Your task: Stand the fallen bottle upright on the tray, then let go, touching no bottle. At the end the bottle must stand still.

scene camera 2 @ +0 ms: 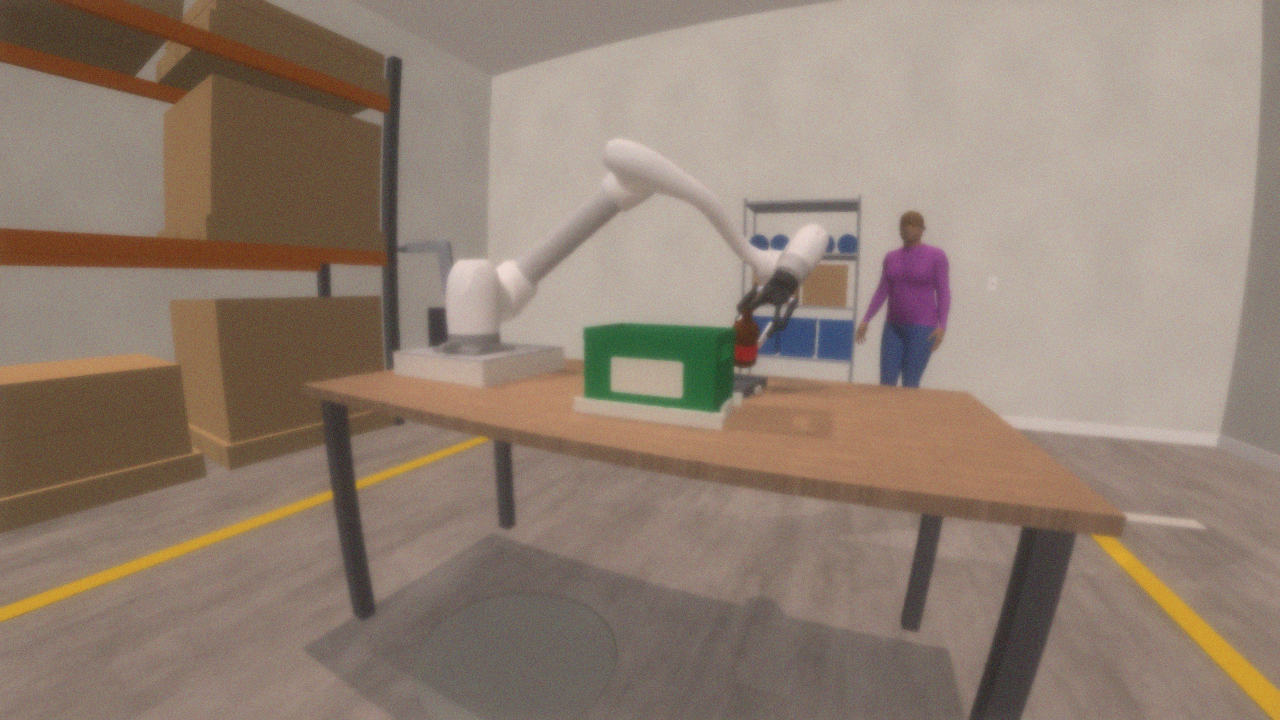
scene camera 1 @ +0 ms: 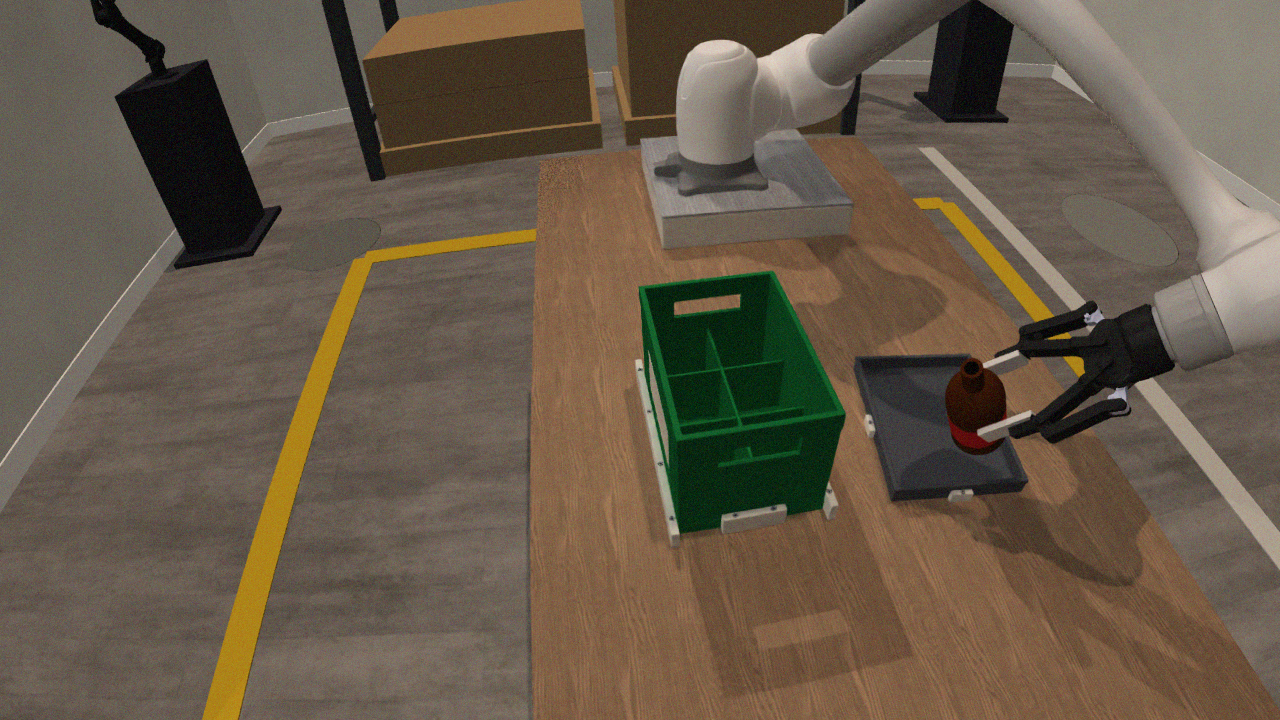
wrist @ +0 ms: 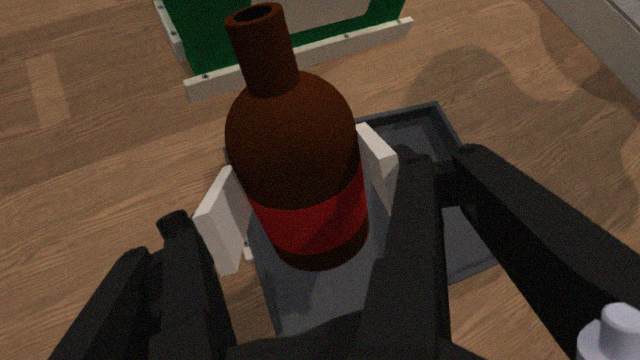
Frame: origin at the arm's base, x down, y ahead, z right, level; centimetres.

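Seen in the pictures: gripper, fingertip midpoint: (scene camera 2: pixel 745 339) (scene camera 1: pixel 977 405) (wrist: pixel 301 167); arm's base, origin of the base link: (scene camera 2: pixel 474 351) (scene camera 1: pixel 716 173).
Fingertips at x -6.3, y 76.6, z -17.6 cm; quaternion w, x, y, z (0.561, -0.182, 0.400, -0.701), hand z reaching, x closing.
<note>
Offsets run from my fingertips to a thing's middle. "spot": to the spot under its first point. Level surfaces: height alone.
A brown bottle with a red band {dy +0.2, dx -1.1, dz +0.8 cm} (scene camera 1: pixel 975 402) (scene camera 2: pixel 745 340) (wrist: pixel 300 150) is upright, neck up, between the white finger pads. My gripper (scene camera 1: pixel 989 395) (scene camera 2: pixel 752 336) (wrist: pixel 301 167) is shut on it, reaching in from the right side in scene camera 1. The dark grey tray {dy -8.7, dx +12.2, dz -1.5 cm} (scene camera 1: pixel 904 425) (scene camera 2: pixel 753 384) (wrist: pixel 305 300) lies flat on the table below the bottle. In scene camera 2 a small gap shows between the bottle's base and the tray, partly hidden by the crate. The wrist view shows the bottle's neck and shoulder; its underside is hidden.
A green divided crate {dy -11.4, dx +4.7, dz +28.7 cm} (scene camera 1: pixel 756 488) (scene camera 2: pixel 657 338) (wrist: pixel 215 47) stands beside the tray, held by white strips {spot: dy +3.4, dx +11.1, dz +28.3 cm} (scene camera 1: pixel 753 518) on the wooden table {dx +13.4 cm} (scene camera 1: pixel 608 608) (scene camera 2: pixel 904 447). The arm's base plate (scene camera 1: pixel 751 223) (scene camera 2: pixel 483 365) is at the back. A person in purple (scene camera 2: pixel 913 286) stands beyond the table.
</note>
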